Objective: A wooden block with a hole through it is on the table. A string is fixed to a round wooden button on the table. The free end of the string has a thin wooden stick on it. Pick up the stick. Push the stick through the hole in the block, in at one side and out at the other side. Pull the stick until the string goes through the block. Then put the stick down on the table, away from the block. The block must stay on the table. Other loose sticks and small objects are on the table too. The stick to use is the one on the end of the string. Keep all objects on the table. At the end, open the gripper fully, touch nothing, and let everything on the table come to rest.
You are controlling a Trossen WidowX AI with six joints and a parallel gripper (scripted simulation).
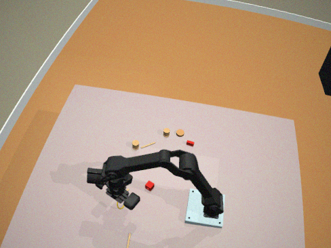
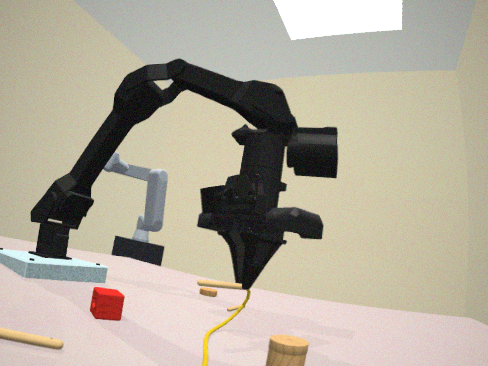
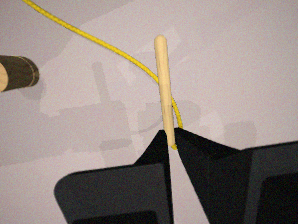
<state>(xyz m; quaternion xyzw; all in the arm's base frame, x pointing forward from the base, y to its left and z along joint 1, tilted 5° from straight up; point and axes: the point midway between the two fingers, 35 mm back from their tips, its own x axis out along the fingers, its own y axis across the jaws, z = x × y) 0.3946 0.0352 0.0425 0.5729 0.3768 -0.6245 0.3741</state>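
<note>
Now: gripper tip 120 mm to the left of the red block, 110 mm past it and 40 mm above it. From my gripper tip the other things lie so: round button 230 mm to the right, 60 mm ahead, 50 mm below.
</note>
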